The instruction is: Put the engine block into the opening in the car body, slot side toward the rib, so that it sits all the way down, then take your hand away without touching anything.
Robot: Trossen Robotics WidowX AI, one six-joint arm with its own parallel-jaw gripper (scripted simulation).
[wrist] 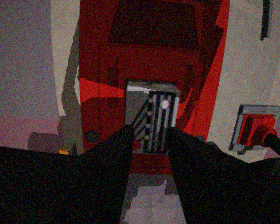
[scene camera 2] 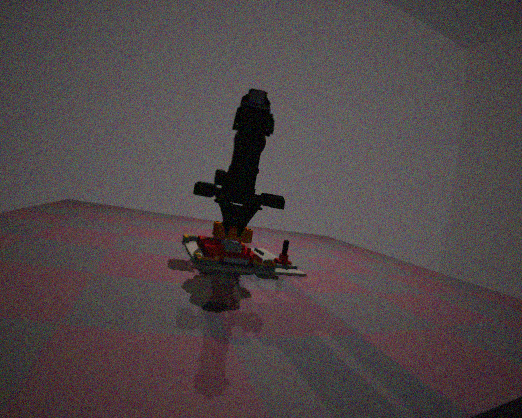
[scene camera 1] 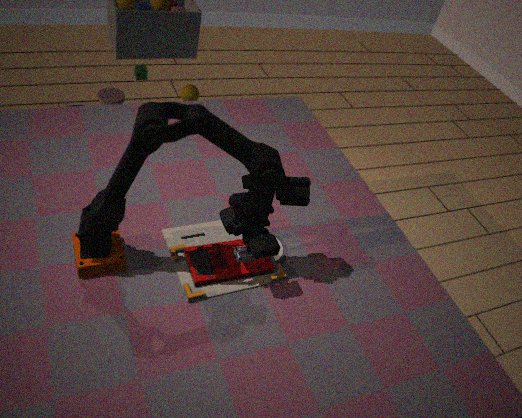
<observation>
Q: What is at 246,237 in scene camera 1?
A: The gripper.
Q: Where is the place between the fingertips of the gripper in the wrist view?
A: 150,132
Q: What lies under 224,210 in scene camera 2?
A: The gripper.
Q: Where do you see a red car body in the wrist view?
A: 187,50
</observation>
